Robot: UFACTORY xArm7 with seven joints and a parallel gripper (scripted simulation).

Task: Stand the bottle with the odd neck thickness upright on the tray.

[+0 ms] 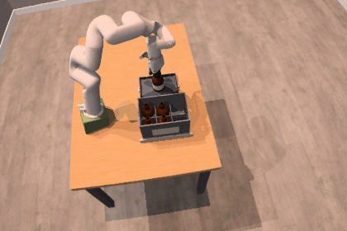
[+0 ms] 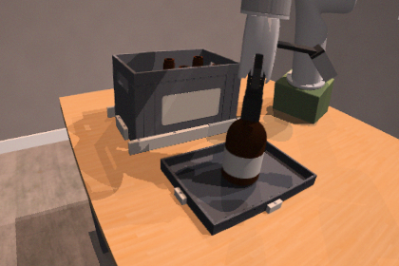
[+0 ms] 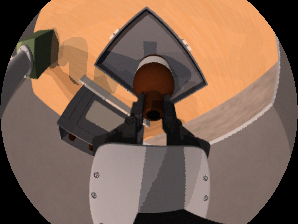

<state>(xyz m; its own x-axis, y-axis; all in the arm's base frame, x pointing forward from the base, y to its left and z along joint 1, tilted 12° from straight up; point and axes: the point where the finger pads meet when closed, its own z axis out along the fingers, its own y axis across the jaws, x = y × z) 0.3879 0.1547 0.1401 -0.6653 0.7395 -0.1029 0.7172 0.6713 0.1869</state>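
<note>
My gripper is now 7 cm above the glass bottle. Also, from my hand: crate: 27 cm to the right, 7 cm below; then dark tray: 14 cm below.
</note>
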